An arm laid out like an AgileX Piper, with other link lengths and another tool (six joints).
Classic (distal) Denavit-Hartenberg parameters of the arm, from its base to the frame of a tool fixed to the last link. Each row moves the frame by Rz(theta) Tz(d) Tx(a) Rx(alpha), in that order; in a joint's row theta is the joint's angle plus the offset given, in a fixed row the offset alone. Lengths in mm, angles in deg.
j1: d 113.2  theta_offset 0  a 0  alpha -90
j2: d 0  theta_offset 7.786  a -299.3  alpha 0
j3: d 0  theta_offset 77.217  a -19.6  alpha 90
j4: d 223.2  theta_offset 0  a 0  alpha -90
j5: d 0  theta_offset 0  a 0  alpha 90
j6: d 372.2  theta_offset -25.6  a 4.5  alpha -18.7
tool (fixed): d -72.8  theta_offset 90  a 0  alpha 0
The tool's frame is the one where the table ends.
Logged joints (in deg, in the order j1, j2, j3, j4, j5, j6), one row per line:
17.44, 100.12, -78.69, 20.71, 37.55, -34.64
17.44, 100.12, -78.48, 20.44, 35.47, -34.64
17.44, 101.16, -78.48, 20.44, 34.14, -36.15
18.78, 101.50, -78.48, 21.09, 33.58, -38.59
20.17, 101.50, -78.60, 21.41, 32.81, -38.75
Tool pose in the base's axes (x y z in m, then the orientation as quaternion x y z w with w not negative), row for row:
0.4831, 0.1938, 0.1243, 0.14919, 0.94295, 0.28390, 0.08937
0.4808, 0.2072, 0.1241, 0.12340, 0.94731, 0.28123, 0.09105
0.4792, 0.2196, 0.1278, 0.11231, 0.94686, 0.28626, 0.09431
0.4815, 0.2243, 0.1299, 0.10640, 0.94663, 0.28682, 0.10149
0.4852, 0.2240, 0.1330, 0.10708, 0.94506, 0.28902, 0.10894
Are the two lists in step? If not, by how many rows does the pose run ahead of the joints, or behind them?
The pose runs 2 rows ahead of the joints: the pose in row i belongs to the joints in row i + 2.
